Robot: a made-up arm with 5 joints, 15 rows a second.
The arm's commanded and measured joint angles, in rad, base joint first. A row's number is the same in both.
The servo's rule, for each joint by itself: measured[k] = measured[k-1] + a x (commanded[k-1-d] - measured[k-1]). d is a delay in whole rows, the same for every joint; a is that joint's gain. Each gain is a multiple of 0.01, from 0.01 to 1. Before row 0 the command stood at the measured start. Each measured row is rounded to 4 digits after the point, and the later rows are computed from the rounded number. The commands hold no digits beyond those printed.
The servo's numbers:
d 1
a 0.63 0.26 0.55 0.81 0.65
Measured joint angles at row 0: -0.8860, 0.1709, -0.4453, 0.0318, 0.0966
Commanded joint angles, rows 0 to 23: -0.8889, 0.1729, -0.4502, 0.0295, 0.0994; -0.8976, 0.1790, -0.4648, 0.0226, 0.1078; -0.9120, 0.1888, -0.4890, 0.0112, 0.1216; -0.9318, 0.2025, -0.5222, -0.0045, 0.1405; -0.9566, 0.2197, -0.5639, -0.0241, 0.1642; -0.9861, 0.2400, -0.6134, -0.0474, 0.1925; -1.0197, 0.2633, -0.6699, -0.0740, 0.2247; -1.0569, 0.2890, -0.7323, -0.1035, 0.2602; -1.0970, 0.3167, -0.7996, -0.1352, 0.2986; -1.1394, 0.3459, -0.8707, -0.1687, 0.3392; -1.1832, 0.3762, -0.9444, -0.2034, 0.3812; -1.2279, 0.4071, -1.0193, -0.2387, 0.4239; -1.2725, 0.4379, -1.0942, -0.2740, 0.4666; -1.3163, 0.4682, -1.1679, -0.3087, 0.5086; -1.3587, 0.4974, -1.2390, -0.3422, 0.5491; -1.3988, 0.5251, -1.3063, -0.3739, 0.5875; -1.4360, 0.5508, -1.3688, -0.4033, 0.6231; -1.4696, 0.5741, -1.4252, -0.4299, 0.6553; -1.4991, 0.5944, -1.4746, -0.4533, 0.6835; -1.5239, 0.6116, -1.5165, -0.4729, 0.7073; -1.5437, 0.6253, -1.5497, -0.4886, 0.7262; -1.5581, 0.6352, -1.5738, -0.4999, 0.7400; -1.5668, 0.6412, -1.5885, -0.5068, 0.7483; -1.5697, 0.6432, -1.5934, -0.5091, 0.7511
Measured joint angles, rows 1 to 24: -0.8860, 0.1709, -0.4453, 0.0318, 0.0966; -0.8878, 0.1714, -0.4480, 0.0299, 0.0984; -0.8940, 0.1734, -0.4572, 0.0240, 0.1045; -0.9053, 0.1774, -0.4747, 0.0136, 0.1156; -0.9220, 0.1839, -0.5008, -0.0011, 0.1318; -0.9438, 0.1932, -0.5355, -0.0197, 0.1529; -0.9704, 0.2054, -0.5783, -0.0421, 0.1786; -1.0015, 0.2205, -0.6287, -0.0679, 0.2086; -1.0364, 0.2383, -0.6857, -0.0967, 0.2421; -1.0746, 0.2587, -0.7483, -0.1279, 0.2788; -1.1154, 0.2814, -0.8156, -0.1609, 0.3181; -1.1581, 0.3060, -0.8864, -0.1953, 0.3591; -1.2021, 0.3323, -0.9595, -0.2305, 0.4012; -1.2465, 0.3598, -1.0336, -0.2657, 0.4437; -1.2905, 0.3880, -1.1075, -0.3005, 0.4859; -1.3335, 0.4164, -1.1798, -0.3343, 0.5270; -1.3746, 0.4447, -1.2494, -0.3664, 0.5663; -1.4133, 0.4723, -1.3151, -0.3963, 0.6032; -1.4488, 0.4988, -1.3757, -0.4235, 0.6371; -1.4805, 0.5237, -1.4301, -0.4476, 0.6673; -1.5078, 0.5466, -1.4776, -0.4681, 0.6933; -1.5304, 0.5671, -1.5173, -0.4847, 0.7147; -1.5479, 0.5848, -1.5484, -0.4970, 0.7311; -1.5598, 0.5995, -1.5705, -0.5049, 0.7423
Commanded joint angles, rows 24 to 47: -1.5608, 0.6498, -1.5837, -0.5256, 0.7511; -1.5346, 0.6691, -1.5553, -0.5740, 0.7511; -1.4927, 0.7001, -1.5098, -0.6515, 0.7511; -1.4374, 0.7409, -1.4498, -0.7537, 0.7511; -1.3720, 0.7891, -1.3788, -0.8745, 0.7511; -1.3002, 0.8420, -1.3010, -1.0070, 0.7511; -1.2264, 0.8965, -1.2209, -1.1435, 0.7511; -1.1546, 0.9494, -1.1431, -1.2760, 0.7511; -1.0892, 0.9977, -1.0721, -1.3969, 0.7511; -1.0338, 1.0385, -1.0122, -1.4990, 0.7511; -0.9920, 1.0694, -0.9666, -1.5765, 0.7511; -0.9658, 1.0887, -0.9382, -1.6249, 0.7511; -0.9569, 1.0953, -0.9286, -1.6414, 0.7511; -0.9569, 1.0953, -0.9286, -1.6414, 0.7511; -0.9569, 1.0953, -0.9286, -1.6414, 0.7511; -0.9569, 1.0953, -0.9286, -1.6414, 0.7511; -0.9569, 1.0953, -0.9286, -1.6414, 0.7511; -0.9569, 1.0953, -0.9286, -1.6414, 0.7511; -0.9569, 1.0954, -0.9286, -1.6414, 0.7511; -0.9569, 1.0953, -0.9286, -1.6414, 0.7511; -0.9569, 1.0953, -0.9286, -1.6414, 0.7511; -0.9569, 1.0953, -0.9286, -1.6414, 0.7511; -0.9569, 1.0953, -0.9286, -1.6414, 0.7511; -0.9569, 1.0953, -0.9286, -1.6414, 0.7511
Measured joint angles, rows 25 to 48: -1.5660, 0.6109, -1.5831, -0.5083, 0.7480; -1.5627, 0.6210, -1.5834, -0.5223, 0.7500; -1.5450, 0.6335, -1.5679, -0.5642, 0.7507; -1.5121, 0.6508, -1.5359, -0.6349, 0.7510; -1.4650, 0.6742, -1.4885, -0.7311, 0.7511; -1.4064, 0.7041, -1.4282, -0.8473, 0.7511; -1.3395, 0.7400, -1.3582, -0.9767, 0.7511; -1.2682, 0.7807, -1.2827, -1.1118, 0.7511; -1.1966, 0.8246, -1.2059, -1.2448, 0.7511; -1.1289, 0.8696, -1.1323, -1.3680, 0.7511; -1.0690, 0.9135, -1.0662, -1.4741, 0.7511; -1.0205, 0.9540, -1.0114, -1.5570, 0.7511; -0.9860, 0.9890, -0.9711, -1.6120, 0.7511; -0.9677, 1.0166, -0.9477, -1.6358, 0.7511; -0.9609, 1.0371, -0.9372, -1.6403, 0.7511; -0.9584, 1.0522, -0.9325, -1.6412, 0.7511; -0.9575, 1.0634, -0.9304, -1.6414, 0.7511; -0.9571, 1.0717, -0.9294, -1.6414, 0.7511; -0.9570, 1.0778, -0.9290, -1.6414, 0.7511; -0.9569, 1.0824, -0.9288, -1.6414, 0.7511; -0.9569, 1.0858, -0.9287, -1.6414, 0.7511; -0.9569, 1.0883, -0.9286, -1.6414, 0.7511; -0.9569, 1.0901, -0.9286, -1.6414, 0.7511; -0.9569, 1.0915, -0.9286, -1.6414, 0.7511
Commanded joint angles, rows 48 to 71: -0.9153, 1.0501, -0.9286, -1.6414, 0.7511; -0.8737, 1.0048, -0.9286, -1.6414, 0.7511; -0.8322, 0.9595, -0.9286, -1.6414, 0.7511; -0.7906, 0.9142, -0.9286, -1.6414, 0.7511; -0.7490, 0.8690, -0.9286, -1.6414, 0.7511; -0.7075, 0.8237, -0.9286, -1.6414, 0.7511; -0.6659, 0.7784, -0.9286, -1.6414, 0.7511; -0.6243, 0.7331, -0.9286, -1.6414, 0.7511; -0.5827, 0.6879, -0.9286, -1.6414, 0.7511; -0.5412, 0.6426, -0.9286, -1.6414, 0.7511; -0.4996, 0.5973, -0.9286, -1.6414, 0.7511; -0.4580, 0.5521, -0.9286, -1.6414, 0.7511; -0.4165, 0.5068, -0.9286, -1.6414, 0.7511; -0.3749, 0.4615, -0.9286, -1.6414, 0.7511; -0.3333, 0.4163, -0.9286, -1.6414, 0.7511; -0.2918, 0.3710, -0.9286, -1.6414, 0.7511; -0.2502, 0.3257, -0.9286, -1.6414, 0.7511; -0.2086, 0.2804, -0.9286, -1.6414, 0.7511; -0.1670, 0.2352, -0.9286, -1.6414, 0.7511; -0.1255, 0.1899, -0.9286, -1.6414, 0.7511; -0.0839, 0.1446, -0.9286, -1.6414, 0.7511; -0.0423, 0.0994, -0.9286, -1.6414, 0.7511; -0.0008, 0.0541, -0.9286, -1.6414, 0.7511; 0.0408, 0.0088, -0.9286, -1.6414, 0.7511
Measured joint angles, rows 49 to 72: -0.9569, 1.0925, -0.9286, -1.6414, 0.7511; -0.9307, 1.0815, -0.9286, -1.6414, 0.7511; -0.8948, 1.0616, -0.9286, -1.6414, 0.7511; -0.8554, 1.0351, -0.9286, -1.6414, 0.7511; -0.8146, 1.0037, -0.9286, -1.6414, 0.7511; -0.7733, 0.9687, -0.9286, -1.6414, 0.7511; -0.7318, 0.9310, -0.9286, -1.6414, 0.7511; -0.6903, 0.8913, -0.9286, -1.6414, 0.7511; -0.6487, 0.8502, -0.9286, -1.6414, 0.7511; -0.6071, 0.8080, -0.9286, -1.6414, 0.7511; -0.5656, 0.7650, -0.9286, -1.6414, 0.7511; -0.5240, 0.7214, -0.9286, -1.6414, 0.7511; -0.4824, 0.6774, -0.9286, -1.6414, 0.7511; -0.4409, 0.6330, -0.9286, -1.6414, 0.7511; -0.3993, 0.5884, -0.9286, -1.6414, 0.7511; -0.3577, 0.5437, -0.9286, -1.6414, 0.7511; -0.3162, 0.4988, -0.9286, -1.6414, 0.7511; -0.2746, 0.4538, -0.9286, -1.6414, 0.7511; -0.2330, 0.4087, -0.9286, -1.6414, 0.7511; -0.1914, 0.3636, -0.9286, -1.6414, 0.7511; -0.1499, 0.3184, -0.9286, -1.6414, 0.7511; -0.1083, 0.2732, -0.9286, -1.6414, 0.7511; -0.0667, 0.2280, -0.9286, -1.6414, 0.7511; -0.0252, 0.1828, -0.9286, -1.6414, 0.7511
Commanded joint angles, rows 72 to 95: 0.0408, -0.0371, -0.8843, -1.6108, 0.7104; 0.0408, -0.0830, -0.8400, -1.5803, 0.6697; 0.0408, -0.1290, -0.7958, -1.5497, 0.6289; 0.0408, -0.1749, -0.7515, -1.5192, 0.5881; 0.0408, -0.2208, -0.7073, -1.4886, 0.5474; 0.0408, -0.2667, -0.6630, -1.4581, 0.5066; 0.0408, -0.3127, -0.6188, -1.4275, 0.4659; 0.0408, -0.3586, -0.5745, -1.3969, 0.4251; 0.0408, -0.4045, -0.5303, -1.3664, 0.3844; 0.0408, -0.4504, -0.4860, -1.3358, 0.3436; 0.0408, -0.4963, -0.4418, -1.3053, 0.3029; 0.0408, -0.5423, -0.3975, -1.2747, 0.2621; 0.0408, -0.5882, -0.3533, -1.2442, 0.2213; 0.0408, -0.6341, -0.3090, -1.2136, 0.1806; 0.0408, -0.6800, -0.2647, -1.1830, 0.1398; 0.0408, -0.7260, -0.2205, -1.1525, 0.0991; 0.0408, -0.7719, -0.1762, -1.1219, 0.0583; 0.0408, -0.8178, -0.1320, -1.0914, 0.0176; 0.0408, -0.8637, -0.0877, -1.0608, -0.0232; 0.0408, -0.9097, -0.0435, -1.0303, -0.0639; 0.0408, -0.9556, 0.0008, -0.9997, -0.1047; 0.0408, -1.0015, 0.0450, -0.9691, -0.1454; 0.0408, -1.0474, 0.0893, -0.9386, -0.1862; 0.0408, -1.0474, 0.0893, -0.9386, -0.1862
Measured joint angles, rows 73 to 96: 0.0164, 0.1376, -0.9286, -1.6414, 0.7511; 0.0318, 0.0922, -0.9042, -1.6166, 0.7246; 0.0375, 0.0466, -0.8689, -1.5872, 0.6889; 0.0396, 0.0009, -0.8287, -1.5568, 0.6499; 0.0404, -0.0448, -0.7862, -1.5263, 0.6097; 0.0407, -0.0906, -0.7428, -1.4958, 0.5692; 0.0408, -0.1364, -0.6989, -1.4653, 0.5285; 0.0408, -0.1822, -0.6548, -1.4347, 0.4878; 0.0408, -0.2281, -0.6106, -1.4041, 0.4470; 0.0408, -0.2740, -0.5664, -1.3736, 0.4063; 0.0408, -0.3199, -0.5222, -1.3430, 0.3655; 0.0408, -0.3658, -0.4780, -1.3125, 0.3248; 0.0408, -0.4117, -0.4337, -1.2819, 0.2840; 0.0408, -0.4576, -0.3895, -1.2514, 0.2432; 0.0408, -0.5035, -0.3452, -1.2208, 0.2025; 0.0408, -0.5494, -0.3009, -1.1902, 0.1617; 0.0408, -0.5953, -0.2567, -1.1597, 0.1210; 0.0408, -0.6412, -0.2124, -1.1291, 0.0802; 0.0408, -0.6871, -0.1682, -1.0986, 0.0395; 0.0408, -0.7330, -0.1239, -1.0680, -0.0013; 0.0408, -0.7789, -0.0797, -1.0375, -0.0420; 0.0408, -0.8248, -0.0354, -1.0069, -0.0828; 0.0408, -0.8707, 0.0088, -0.9763, -0.1235; 0.0408, -0.9166, 0.0531, -0.9458, -0.1643
